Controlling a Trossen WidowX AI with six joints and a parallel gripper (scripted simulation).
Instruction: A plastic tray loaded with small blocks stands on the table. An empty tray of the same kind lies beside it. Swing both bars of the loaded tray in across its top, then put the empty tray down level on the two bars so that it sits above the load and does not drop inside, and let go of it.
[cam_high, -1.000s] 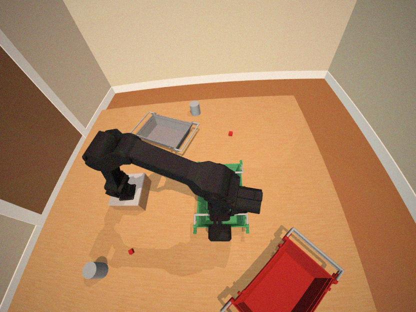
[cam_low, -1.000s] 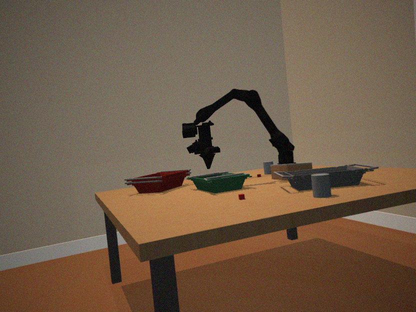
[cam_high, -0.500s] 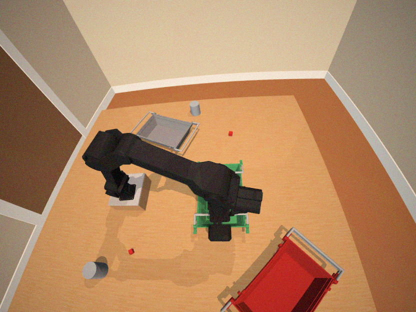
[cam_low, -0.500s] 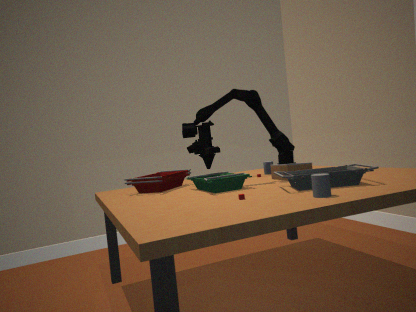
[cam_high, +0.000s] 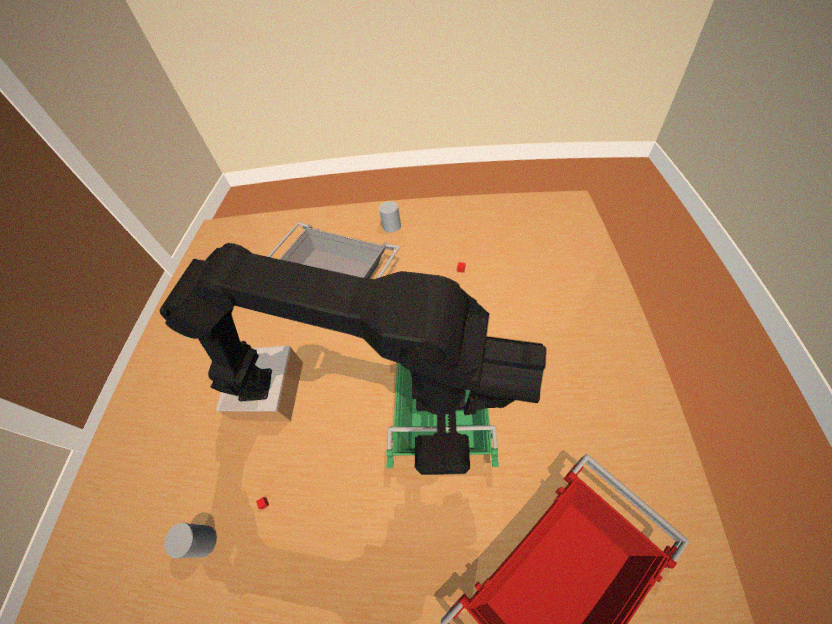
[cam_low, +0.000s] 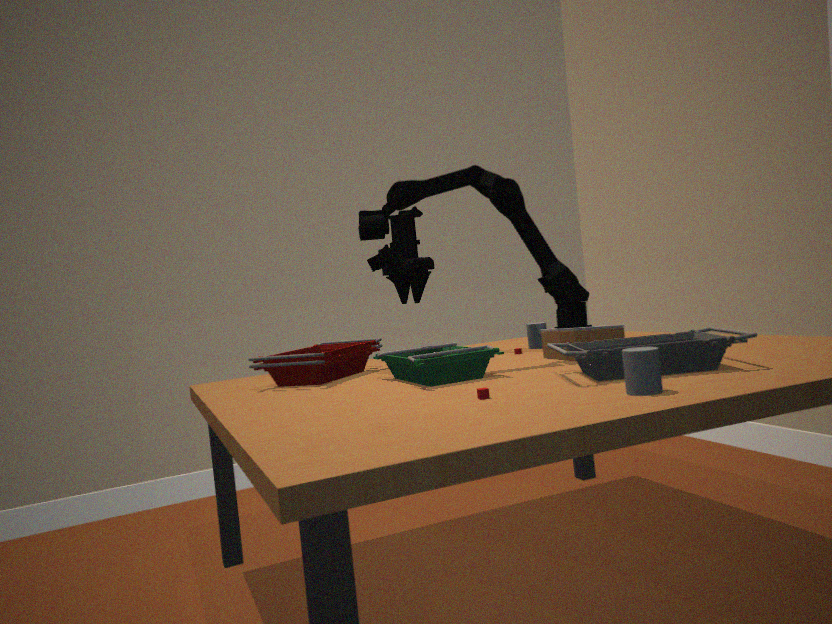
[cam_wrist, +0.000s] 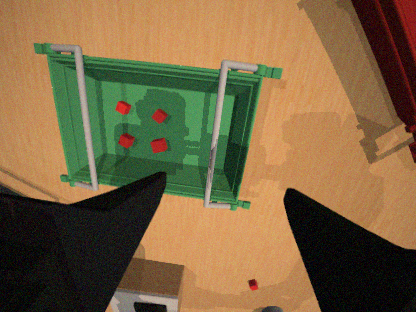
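The grey tray is 260 mm behind my gripper tip, 470 mm to the left of it and 130 mm below it. Also, from my gripper tip: red block 350 mm behind, 90 mm to the right, 160 mm below.
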